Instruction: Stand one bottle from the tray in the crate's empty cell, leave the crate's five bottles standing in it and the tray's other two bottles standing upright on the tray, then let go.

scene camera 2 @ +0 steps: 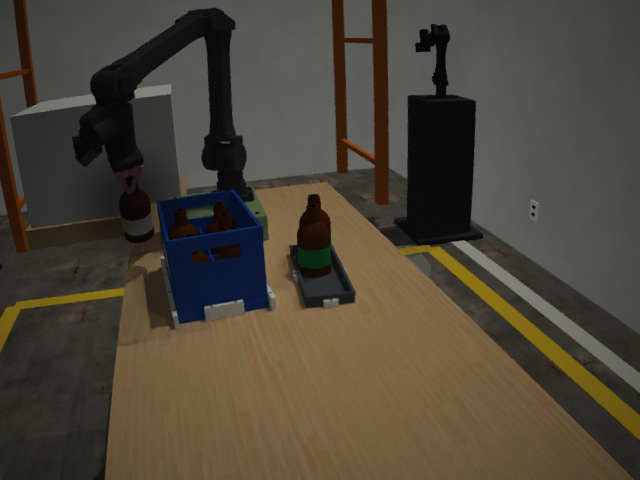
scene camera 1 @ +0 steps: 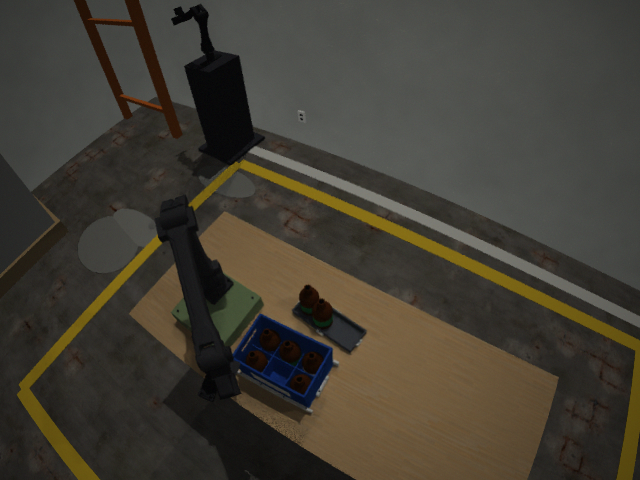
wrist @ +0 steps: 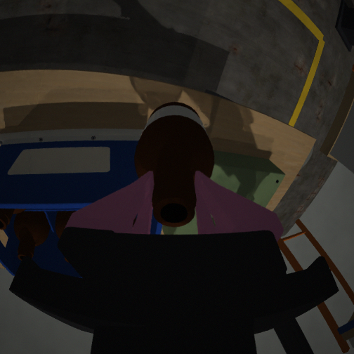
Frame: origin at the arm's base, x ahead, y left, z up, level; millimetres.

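Seen in the pictures: gripper, fingertip midpoint: (scene camera 2: 128,189); arm's base, link origin: (scene camera 1: 216,288).
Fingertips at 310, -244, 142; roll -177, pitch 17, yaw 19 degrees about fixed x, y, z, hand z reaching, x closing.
Offsets run from my fingertips to a thing's top centre, as dx, dy, dz. "spot": to the spot under its first point. Level surfaces: height alone.
My gripper (scene camera 2: 130,187) (wrist: 173,178) is shut on the neck of a brown bottle with a white label {-18, +6, +30} (scene camera 2: 136,207) (wrist: 175,145). The bottle hangs nearly upright, slightly tilted, outside the blue crate {+96, +168, -42} (scene camera 1: 297,334) (scene camera 2: 219,284) (wrist: 65,185), left of it in scene view 2. In scene view 1 the arm hides the fingers and held bottle. Several brown bottles stand in the crate; its empty cell {spot: +87, +141, -209} (scene camera 1: 280,373) is the middle one of the row nearer the table edge. Two green-labelled bottles {+13, +420, -57} (scene camera 1: 309,297) {+85, +402, -57} (scene camera 1: 322,312) stand upright at one end of the dark tray {spot: +182, +404, -212} (scene camera 1: 344,333) (scene camera 2: 330,289).
The arm's green base block (scene camera 1: 235,310) (wrist: 240,177) sits close to the crate's near end. White brackets {spot: +243, +189, -199} (scene camera 2: 224,310) line the crate's foot. The wooden table {dz -217} (scene camera 1: 439,382) (scene camera 2: 310,387) has its edge close to the crate's long side. A second arm on a black pedestal (scene camera 1: 222,98) (scene camera 2: 440,165) stands far off.
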